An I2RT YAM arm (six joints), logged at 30 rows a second.
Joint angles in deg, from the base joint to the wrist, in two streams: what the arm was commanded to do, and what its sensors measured. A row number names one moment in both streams.
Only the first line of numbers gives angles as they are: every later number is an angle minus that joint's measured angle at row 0.
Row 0, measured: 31.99, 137.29, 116.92, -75.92, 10.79, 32.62
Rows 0 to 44, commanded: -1.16, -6.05, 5.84, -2.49, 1.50, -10.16; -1.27, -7.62, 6.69, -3.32, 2.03, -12.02; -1.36, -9.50, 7.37, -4.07, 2.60, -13.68; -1.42, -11.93, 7.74, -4.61, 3.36, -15.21; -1.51, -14.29, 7.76, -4.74, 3.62, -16.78; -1.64, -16.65, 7.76, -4.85, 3.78, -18.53; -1.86, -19.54, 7.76, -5.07, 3.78, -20.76; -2.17, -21.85, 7.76, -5.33, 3.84, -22.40; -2.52, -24.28, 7.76, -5.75, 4.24, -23.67; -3.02, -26.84, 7.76, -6.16, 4.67, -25.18; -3.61, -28.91, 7.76, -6.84, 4.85, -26.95; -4.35, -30.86, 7.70, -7.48, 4.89, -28.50; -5.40, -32.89, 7.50, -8.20, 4.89, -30.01; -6.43, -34.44, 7.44, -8.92, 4.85, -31.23; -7.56, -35.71, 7.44, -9.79, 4.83, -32.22; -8.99, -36.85, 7.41, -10.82, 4.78, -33.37; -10.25, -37.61, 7.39, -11.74, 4.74, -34.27; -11.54, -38.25, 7.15, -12.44, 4.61, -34.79; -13.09, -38.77, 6.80, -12.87, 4.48, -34.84; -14.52, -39.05, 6.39, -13.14, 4.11, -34.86; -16.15, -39.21, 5.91, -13.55, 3.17, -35.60; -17.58, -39.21, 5.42, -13.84, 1.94, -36.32; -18.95, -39.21, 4.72, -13.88, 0.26, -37.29; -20.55, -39.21, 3.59, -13.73, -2.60, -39.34; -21.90, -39.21, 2.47, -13.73, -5.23, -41.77; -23.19, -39.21, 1.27, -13.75, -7.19, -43.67; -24.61, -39.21, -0.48, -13.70, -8.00, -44.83; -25.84, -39.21, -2.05, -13.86, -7.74, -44.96; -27.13, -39.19, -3.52, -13.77, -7.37, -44.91; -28.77, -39.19, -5.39, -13.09, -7.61, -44.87; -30.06, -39.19, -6.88, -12.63, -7.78, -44.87; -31.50, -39.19, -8.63, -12.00, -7.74, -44.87; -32.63, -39.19, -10.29, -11.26, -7.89, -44.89; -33.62, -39.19, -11.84, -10.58, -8.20, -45.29; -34.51, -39.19, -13.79, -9.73, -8.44, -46.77; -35.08, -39.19, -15.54, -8.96, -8.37, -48.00; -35.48, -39.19, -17.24, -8.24, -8.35, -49.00; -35.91, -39.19, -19.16, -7.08, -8.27, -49.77; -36.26, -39.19, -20.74, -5.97, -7.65, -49.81; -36.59, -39.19, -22.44, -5.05, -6.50, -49.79; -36.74, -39.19, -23.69, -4.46, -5.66, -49.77; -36.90, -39.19, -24.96, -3.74, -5.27, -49.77; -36.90, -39.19, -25.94, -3.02, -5.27, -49.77; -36.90, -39.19, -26.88, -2.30, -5.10, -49.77; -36.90, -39.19, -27.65, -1.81, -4.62, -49.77
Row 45, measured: -36.50, -39.12, -26.03, -2.80, -5.88, -48.63
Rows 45 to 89, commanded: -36.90, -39.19, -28.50, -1.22, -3.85, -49.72; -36.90, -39.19, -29.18, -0.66, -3.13, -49.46; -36.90, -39.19, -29.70, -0.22, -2.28, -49.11; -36.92, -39.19, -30.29, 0.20, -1.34, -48.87; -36.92, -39.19, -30.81, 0.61, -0.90, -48.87; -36.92, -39.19, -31.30, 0.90, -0.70, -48.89; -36.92, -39.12, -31.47, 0.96, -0.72, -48.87; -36.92, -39.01, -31.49, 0.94, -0.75, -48.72; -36.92, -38.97, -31.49, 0.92, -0.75, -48.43; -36.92, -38.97, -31.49, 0.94, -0.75, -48.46; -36.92, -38.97, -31.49, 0.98, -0.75, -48.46; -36.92, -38.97, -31.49, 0.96, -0.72, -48.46; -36.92, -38.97, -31.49, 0.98, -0.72, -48.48; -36.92, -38.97, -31.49, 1.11, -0.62, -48.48; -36.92, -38.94, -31.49, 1.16, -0.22, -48.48; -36.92, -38.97, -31.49, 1.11, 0.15, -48.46; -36.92, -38.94, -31.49, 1.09, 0.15, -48.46; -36.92, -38.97, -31.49, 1.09, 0.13, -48.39; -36.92, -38.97, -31.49, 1.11, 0.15, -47.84; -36.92, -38.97, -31.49, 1.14, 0.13, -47.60; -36.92, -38.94, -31.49, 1.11, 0.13, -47.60; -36.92, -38.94, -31.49, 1.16, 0.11, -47.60; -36.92, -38.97, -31.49, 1.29, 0.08, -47.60; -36.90, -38.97, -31.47, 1.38, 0.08, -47.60; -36.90, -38.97, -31.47, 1.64, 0.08, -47.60; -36.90, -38.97, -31.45, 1.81, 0.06, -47.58; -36.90, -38.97, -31.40, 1.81, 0.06, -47.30; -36.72, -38.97, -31.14, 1.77, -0.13, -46.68; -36.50, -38.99, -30.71, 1.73, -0.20, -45.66; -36.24, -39.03, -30.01, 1.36, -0.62, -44.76; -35.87, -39.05, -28.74, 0.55, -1.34, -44.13; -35.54, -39.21, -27.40, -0.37, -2.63, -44.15; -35.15, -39.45, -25.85, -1.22, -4.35, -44.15; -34.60, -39.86, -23.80, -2.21, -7.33, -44.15; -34.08, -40.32, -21.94, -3.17, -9.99, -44.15; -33.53, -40.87, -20.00, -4.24, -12.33, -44.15; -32.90, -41.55, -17.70, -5.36, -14.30, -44.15; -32.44, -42.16, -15.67, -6.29, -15.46, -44.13; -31.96, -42.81, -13.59, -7.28, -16.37, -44.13; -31.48, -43.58, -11.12, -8.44, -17.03, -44.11; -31.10, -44.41, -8.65, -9.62, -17.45, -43.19; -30.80, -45.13, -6.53, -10.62, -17.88, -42.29; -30.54, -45.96, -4.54, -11.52, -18.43, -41.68; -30.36, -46.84, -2.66, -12.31, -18.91, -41.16; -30.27, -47.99, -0.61, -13.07, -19.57, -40.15
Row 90, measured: -30.47, -42.99, -6.25, -11.98, -15.76, -42.90
